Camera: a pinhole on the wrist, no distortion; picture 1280 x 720 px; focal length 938.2 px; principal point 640.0 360.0 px. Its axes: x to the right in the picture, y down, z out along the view. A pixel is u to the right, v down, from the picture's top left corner.
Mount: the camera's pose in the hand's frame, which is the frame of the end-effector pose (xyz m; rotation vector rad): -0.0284 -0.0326 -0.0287 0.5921 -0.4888 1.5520
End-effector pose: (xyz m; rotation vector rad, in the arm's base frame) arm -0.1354 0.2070 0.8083 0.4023 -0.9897 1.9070
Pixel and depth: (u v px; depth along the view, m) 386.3 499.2 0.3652
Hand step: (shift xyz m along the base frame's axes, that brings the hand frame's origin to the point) 0.2942 -0.0923 0.2501
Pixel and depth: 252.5 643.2 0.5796
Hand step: 0.5501 -0.1499 0.3575
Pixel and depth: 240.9 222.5 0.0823
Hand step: 0.0969 0.0134 0.0542
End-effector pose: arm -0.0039 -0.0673 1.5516 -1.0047 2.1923 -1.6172
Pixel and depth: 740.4 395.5 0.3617
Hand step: 0.2540 -0.2316 0.1088
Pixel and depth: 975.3 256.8 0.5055
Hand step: 0.2990 -0.4255 0.0315
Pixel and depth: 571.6 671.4 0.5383
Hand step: 0.4863 -0.2335 0.2114
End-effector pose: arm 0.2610 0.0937 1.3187 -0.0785 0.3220 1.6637
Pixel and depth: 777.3 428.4 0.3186
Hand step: 0.2333 0.0530 0.2113
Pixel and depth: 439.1 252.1 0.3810
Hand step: 0.3508 0.1271 0.1370
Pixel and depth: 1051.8 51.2 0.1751
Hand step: 0.0944 0.0849 0.1233
